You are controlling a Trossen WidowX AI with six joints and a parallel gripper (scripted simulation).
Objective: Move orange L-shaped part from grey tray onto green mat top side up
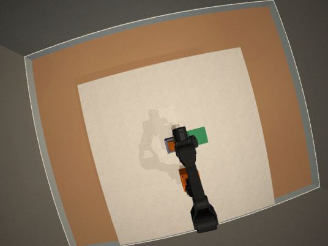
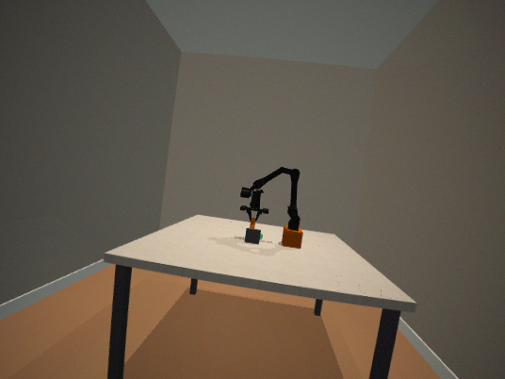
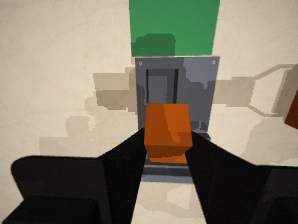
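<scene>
The green mat lies 10 mm behind my gripper tip, 140 mm to the right of it and 130 mm below it. Round my gripper tip: orange L-shaped part: 20 mm behind, 30 mm to the left, 30 mm below.
</scene>
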